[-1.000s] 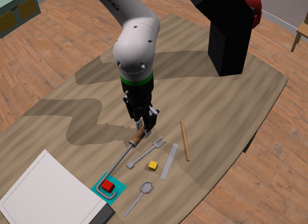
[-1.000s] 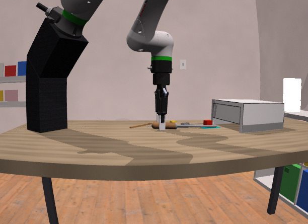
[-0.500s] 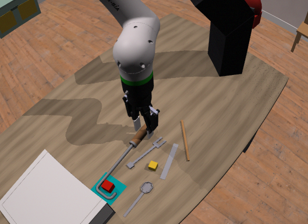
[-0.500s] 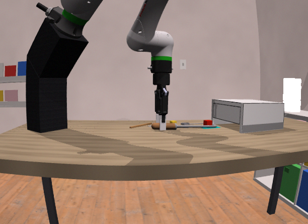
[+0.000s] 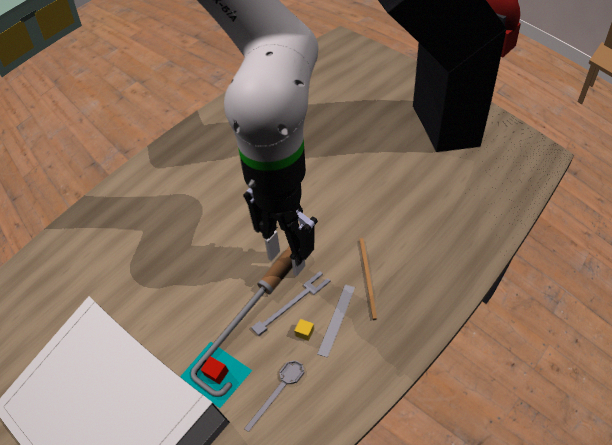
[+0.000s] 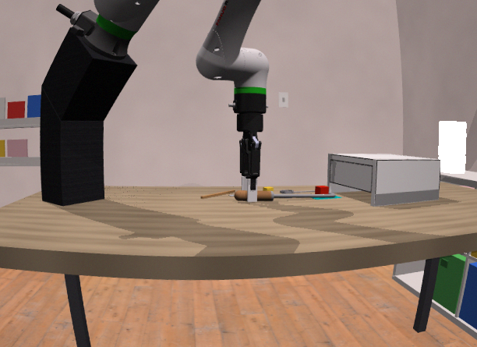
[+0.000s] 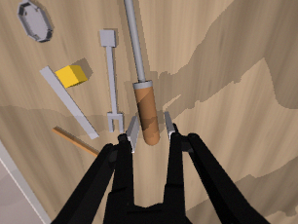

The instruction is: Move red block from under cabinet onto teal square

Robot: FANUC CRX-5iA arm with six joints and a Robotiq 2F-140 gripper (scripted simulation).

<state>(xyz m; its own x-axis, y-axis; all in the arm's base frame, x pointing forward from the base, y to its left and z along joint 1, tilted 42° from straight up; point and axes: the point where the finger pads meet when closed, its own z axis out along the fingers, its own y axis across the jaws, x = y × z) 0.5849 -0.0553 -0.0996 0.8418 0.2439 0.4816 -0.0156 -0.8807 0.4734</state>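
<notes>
Right now my hand is 70 mm short of the grey fork tool, 50 mm to the right of it and 30 mm above it. The rest, counted from my hand: wooden stick (140 mm to the left, 50 mm behind, 30 mm below); then grey flat bar (140 mm to the left, 50 mm ahead, 40 mm below); then yellow cube (110 mm to the left, 100 mm ahead, 30 mm below).
</notes>
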